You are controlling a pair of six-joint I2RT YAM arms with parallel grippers.
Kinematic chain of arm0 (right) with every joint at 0, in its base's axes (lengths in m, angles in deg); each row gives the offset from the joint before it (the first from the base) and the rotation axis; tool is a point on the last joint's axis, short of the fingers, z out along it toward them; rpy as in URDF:
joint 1: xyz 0 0 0.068 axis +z
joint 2: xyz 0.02 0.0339 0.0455 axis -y
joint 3: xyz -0.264 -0.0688 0 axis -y
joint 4: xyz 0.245 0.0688 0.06 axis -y
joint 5: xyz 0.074 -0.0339 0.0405 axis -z
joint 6: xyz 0.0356 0 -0.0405 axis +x
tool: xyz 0 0 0 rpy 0 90 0
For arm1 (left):
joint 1: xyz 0 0 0.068 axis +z
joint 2: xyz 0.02 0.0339 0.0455 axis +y
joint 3: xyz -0.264 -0.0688 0 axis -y
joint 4: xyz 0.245 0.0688 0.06 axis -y
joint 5: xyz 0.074 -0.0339 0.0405 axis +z
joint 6: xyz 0.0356 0 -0.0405 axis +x
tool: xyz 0 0 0 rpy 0 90 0
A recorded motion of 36 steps. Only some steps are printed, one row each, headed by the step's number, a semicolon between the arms.
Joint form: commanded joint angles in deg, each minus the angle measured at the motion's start. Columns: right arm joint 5, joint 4, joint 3, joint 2, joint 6, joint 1; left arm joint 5, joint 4, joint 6, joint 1, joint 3, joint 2.
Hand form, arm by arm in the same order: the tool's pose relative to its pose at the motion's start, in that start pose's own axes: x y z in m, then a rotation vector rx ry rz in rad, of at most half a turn. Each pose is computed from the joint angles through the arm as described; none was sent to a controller.
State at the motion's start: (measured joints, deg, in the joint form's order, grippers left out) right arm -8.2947 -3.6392 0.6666 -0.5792 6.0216 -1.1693; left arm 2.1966 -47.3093 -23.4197 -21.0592 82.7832 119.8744
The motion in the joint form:
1: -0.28 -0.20 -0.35 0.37 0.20 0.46; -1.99 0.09 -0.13 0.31 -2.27 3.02
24: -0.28 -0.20 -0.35 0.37 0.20 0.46; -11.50 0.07 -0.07 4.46 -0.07 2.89
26: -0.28 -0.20 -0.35 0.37 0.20 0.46; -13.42 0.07 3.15 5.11 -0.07 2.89
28: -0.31 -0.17 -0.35 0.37 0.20 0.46; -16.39 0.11 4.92 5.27 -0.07 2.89
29: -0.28 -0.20 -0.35 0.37 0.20 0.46; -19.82 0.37 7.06 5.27 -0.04 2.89
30: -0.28 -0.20 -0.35 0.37 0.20 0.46; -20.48 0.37 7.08 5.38 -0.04 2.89
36: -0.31 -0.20 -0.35 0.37 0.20 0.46; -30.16 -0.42 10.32 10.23 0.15 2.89
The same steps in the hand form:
1: 0.0021 0.0008 0.0001 -0.0125 0.0045 0.0034; 0.0102 0.0042 0.0278 -0.0046 0.0970 -0.0058
24: 0.0021 0.0008 0.0001 -0.0125 0.0045 0.0034; -0.0071 0.0218 0.0195 0.1607 0.1194 -0.0820
26: 0.0021 0.0008 0.0001 -0.0125 0.0045 0.0034; -0.0082 0.0249 0.0194 0.1950 0.1249 -0.0381
28: 0.0020 0.0009 0.0001 -0.0131 0.0041 0.0034; -0.0081 0.0242 0.0189 0.2462 0.1371 -0.0114
29: 0.0021 0.0008 0.0001 -0.0125 0.0045 0.0034; -0.0081 0.0221 0.0182 0.3075 0.1453 0.0247
30: 0.0021 0.0008 0.0001 -0.0125 0.0045 0.0034; -0.0082 0.0224 0.0181 0.3184 0.1484 0.0228
36: 0.0021 0.0009 0.0001 -0.0130 0.0046 0.0034; -0.0163 0.0492 0.0158 0.4814 0.1736 -0.0118

